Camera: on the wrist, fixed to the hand. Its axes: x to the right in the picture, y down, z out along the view.
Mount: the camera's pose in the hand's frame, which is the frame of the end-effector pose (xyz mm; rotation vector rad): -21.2 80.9 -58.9 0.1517 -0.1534 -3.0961
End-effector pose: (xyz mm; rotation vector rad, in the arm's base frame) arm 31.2 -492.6 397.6 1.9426 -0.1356 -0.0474
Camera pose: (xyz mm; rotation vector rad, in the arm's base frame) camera 10.1 -464.9 493.8 -0.3027 -2.4108 1.8211
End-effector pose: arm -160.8 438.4 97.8 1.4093 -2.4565 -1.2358
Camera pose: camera -181.5 439.6 198.0 -1.9271 -1.0311 0.0420
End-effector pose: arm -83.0 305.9 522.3 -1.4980 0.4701 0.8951
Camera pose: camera -141.5 232.3 482.0 -0.4137 -1.6309 -1.4582
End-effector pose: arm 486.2 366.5 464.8 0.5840 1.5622 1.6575
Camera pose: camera 435.7 317.2 538.9 -1.2512 0.5692 -0.9286
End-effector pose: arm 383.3 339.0 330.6 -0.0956 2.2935 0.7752
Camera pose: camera 341.5 369.3 418.9 -2.2073 -0.0589 -1.0008
